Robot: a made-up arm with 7 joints. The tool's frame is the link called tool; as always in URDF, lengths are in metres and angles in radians. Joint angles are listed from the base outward.
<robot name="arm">
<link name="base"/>
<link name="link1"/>
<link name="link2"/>
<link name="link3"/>
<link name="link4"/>
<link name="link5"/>
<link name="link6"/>
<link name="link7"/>
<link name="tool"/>
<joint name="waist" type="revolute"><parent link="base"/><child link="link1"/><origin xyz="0 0 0.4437"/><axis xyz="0 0 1"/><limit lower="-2.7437" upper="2.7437"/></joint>
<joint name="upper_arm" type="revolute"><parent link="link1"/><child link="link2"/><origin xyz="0 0 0" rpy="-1.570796 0 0"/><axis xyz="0 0 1"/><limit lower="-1.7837" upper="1.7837"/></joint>
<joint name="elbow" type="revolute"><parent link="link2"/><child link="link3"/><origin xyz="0 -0.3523 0" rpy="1.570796 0 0"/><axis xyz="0 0 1"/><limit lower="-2.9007" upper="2.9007"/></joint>
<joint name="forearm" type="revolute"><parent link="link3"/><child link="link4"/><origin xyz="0.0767 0 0" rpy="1.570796 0 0"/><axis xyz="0 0 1"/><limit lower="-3.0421" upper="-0.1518"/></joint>
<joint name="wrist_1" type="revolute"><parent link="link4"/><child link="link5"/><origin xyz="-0.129 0.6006 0" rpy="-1.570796 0 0"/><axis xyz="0 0 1"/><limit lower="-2.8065" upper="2.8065"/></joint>
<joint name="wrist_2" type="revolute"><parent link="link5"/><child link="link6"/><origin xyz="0 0 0" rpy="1.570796 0 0"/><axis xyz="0 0 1"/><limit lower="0.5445" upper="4.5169"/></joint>
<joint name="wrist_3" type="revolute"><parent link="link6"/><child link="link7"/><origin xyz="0.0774 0 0" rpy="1.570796 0 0"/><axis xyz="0 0 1"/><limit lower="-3.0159" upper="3.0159"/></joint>
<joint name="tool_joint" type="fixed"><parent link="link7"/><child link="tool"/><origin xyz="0 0 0"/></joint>
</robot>
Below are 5 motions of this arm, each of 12 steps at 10 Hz.
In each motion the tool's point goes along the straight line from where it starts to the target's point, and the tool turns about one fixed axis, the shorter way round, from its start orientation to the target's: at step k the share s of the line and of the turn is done. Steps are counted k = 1, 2, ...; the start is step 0. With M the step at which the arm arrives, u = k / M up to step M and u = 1 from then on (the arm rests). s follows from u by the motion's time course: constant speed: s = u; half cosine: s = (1 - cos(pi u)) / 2; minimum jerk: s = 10 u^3 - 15 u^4 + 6 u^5.
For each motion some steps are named. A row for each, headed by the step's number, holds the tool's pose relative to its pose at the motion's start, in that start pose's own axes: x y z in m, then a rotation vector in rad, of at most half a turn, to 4 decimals.
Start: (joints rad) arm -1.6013 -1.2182 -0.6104 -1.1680 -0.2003 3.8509 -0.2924
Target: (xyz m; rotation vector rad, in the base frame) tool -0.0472 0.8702 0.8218 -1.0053 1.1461 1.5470
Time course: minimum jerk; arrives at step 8
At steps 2, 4, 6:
2: 0.0421 0.0246 -0.0013 -0.0194 0.0614 0.1313
4: 0.2036 0.1189 -0.0062 -0.0939 0.2964 0.6342
6: 0.3650 0.2132 -0.0110 -0.1683 0.5314 1.1371

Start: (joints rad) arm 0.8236 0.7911 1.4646 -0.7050 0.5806 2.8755 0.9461
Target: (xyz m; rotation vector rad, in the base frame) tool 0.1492 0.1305 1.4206 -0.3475 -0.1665 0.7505
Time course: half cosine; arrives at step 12
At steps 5, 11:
5: -0.2348 -0.0696 -0.1165 0.2089 -0.1953 -0.1653
11: -0.6228 -0.1846 -0.3090 0.5542 -0.5181 -0.4384

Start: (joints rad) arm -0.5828 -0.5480 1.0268 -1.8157 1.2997 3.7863 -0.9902
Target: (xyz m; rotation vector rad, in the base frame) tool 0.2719 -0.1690 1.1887 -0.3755 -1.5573 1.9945
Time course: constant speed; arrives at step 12
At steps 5, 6, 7, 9, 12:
5: 0.0982 0.2269 0.0175 -0.6128 0.4708 0.1067
6: 0.1179 0.2723 0.0210 -0.7353 0.5650 0.1281
7: 0.1375 0.3177 0.0246 -0.8579 0.6592 0.1494
9: 0.1768 0.4084 0.0316 -1.1030 0.8475 0.1921
12: 0.2357 0.5446 0.0421 -1.4706 1.1300 0.2562

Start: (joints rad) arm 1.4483 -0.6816 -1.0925 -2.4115 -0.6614 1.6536 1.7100
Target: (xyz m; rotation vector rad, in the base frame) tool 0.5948 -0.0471 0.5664 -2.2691 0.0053 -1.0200
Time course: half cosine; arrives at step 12
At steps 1, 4, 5, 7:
1: 0.0035 0.0021 0.0011 0.0223 0.0090 -0.0133
4: 0.0509 0.0303 0.0157 0.3275 0.1314 -0.1945
5: 0.0754 0.0448 0.0233 0.4854 0.1947 -0.2883
7: 0.1280 0.0762 0.0396 0.8245 0.3307 -0.4896

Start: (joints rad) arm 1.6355 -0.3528 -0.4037 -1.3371 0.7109 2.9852 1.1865
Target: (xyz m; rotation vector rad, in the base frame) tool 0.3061 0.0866 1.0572 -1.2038 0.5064 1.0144
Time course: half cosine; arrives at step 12
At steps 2, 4, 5, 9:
2: 0.0084 0.0038 -0.0187 -0.0249 -0.0169 0.0488
4: 0.0312 0.0142 -0.0697 -0.0929 -0.0632 0.1821
5: 0.0463 0.0211 -0.1034 -0.1378 -0.0937 0.2699
9: 0.1065 0.0486 -0.2380 -0.3173 -0.2158 0.6217

